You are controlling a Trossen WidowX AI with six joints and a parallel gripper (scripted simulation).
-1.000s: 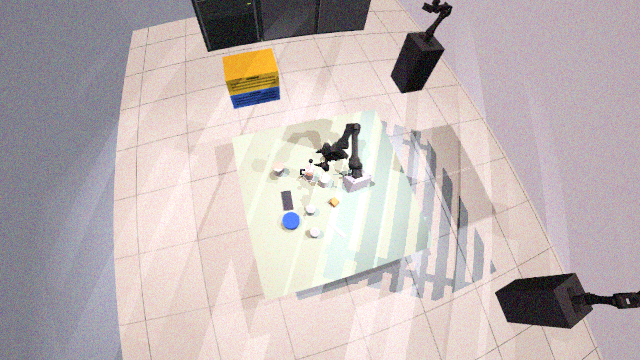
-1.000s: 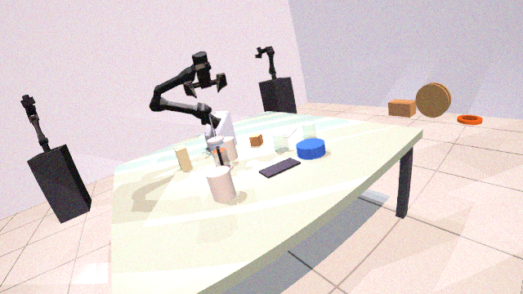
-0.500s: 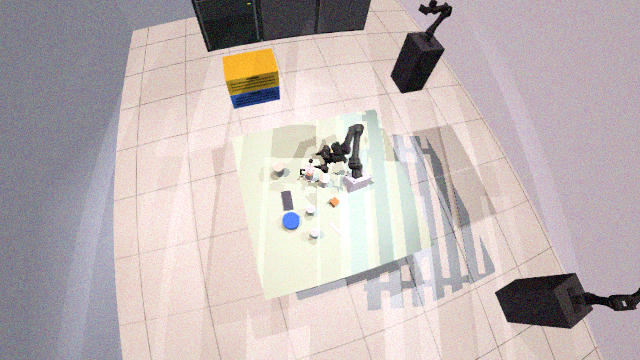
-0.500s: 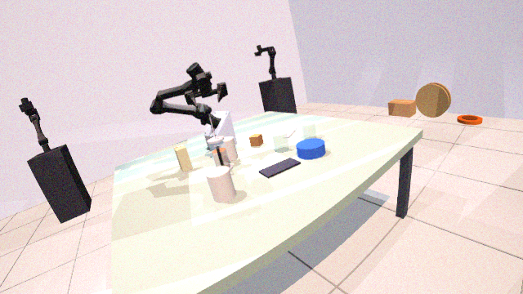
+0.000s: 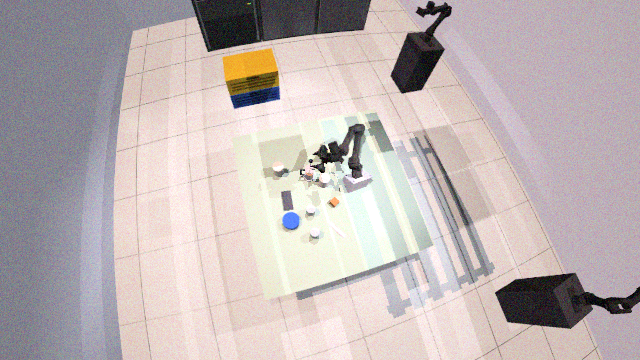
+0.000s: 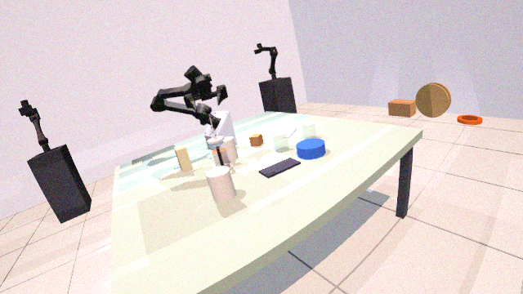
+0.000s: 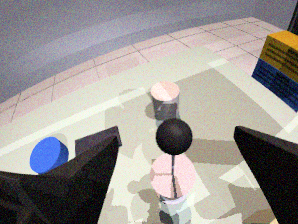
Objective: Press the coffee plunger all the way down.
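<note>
My gripper tip is 14 cm above the coffee press, 2 cm short of it and 1 cm to the left of it. Round my gripper tip: tan cylinder (22 cm below, 19 cm behind, 11 cm to the right); then black slab (27 cm below, 22 cm ahead, 13 cm to the left); then orange cube (26 cm to the left, 25 cm below, 10 cm behind).
</note>
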